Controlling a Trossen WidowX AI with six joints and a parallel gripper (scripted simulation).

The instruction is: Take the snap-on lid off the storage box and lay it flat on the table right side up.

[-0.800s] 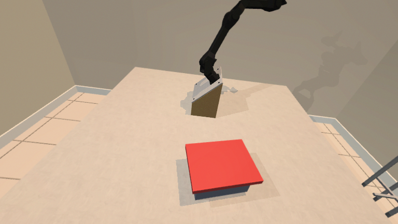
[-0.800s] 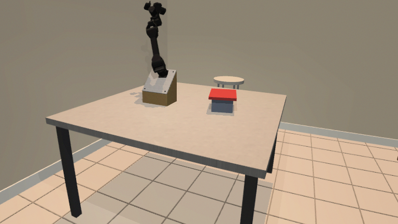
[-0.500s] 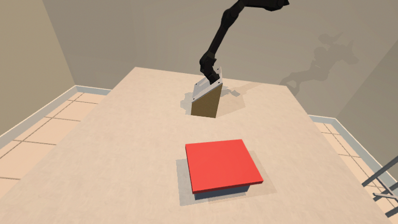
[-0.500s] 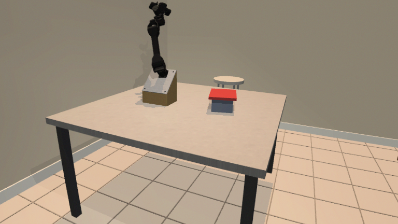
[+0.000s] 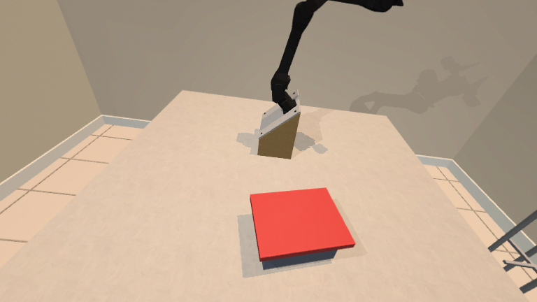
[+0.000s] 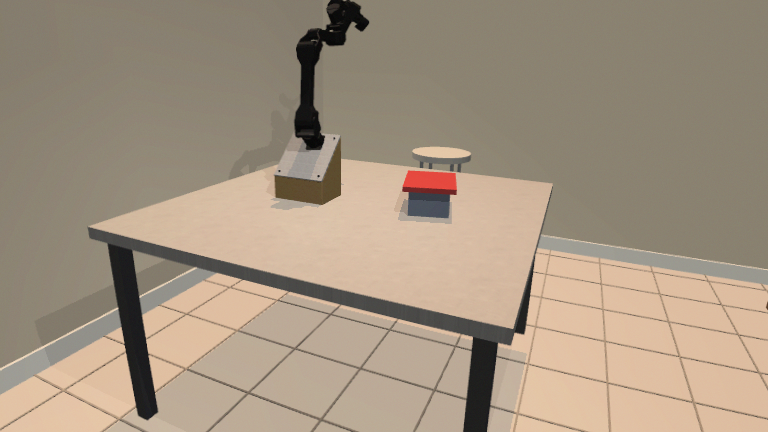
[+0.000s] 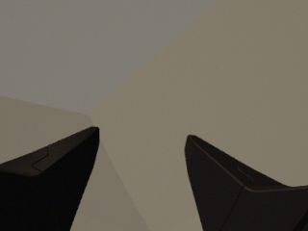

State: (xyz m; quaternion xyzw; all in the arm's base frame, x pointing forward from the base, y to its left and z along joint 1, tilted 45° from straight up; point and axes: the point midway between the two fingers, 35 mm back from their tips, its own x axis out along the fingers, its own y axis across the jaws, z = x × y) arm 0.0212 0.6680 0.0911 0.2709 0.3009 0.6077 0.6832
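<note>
Now: gripper tip 66 cm above the red lid, 47 cm short of it and 44 cm to the left of it. The rest, counted from my gripper tip: storage box: 71 cm below, 47 cm ahead, 44 cm to the right.
</note>
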